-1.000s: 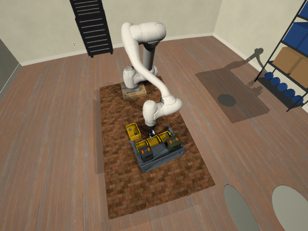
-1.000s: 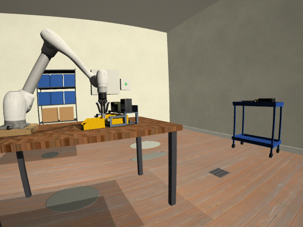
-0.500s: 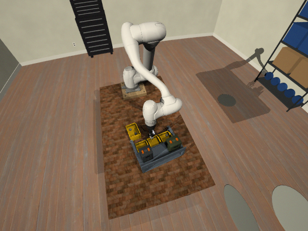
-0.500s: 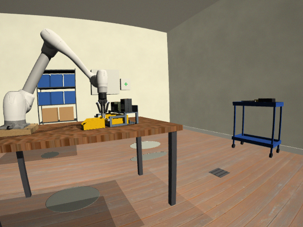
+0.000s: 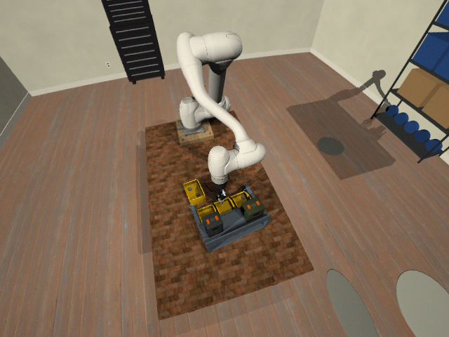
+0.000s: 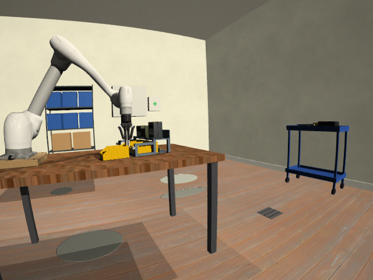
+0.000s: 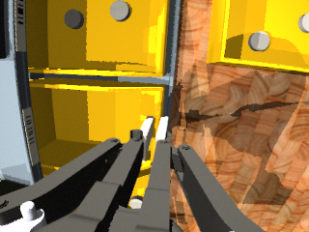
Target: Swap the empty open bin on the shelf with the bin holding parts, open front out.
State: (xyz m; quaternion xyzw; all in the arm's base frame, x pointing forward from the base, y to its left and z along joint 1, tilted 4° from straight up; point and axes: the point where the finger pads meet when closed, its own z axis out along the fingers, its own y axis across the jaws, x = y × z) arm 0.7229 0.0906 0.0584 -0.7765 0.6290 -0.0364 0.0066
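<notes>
The shelf lip lies 6 cm below my hand and 1 cm behind it. Also, from my hand: dark box 20 cm ahead, 10 cm above, 8 cm to the right; then board 18 cm ahead, 4 cm to the left, 3 cm above; then green box 15 cm to the left, 15 cm ahead, 8 cm above.
</notes>
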